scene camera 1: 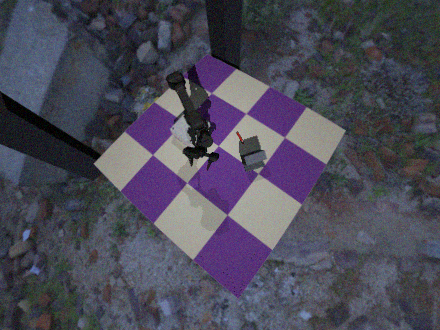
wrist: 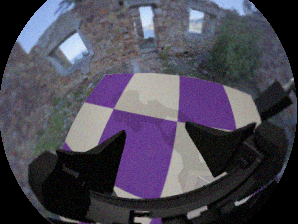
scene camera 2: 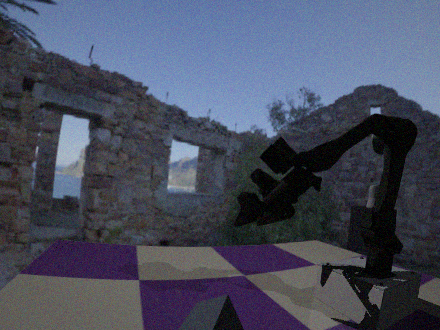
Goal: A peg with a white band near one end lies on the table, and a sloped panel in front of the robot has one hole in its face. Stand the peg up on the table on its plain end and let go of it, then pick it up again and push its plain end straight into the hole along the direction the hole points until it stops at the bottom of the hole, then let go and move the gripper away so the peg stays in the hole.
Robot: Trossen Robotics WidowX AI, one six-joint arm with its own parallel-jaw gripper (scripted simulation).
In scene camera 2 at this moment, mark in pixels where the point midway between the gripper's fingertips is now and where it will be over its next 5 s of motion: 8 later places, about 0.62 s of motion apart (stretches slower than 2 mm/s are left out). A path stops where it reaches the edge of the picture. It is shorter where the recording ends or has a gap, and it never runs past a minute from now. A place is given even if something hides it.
My gripper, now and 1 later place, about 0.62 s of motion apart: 246, 224; 252, 279
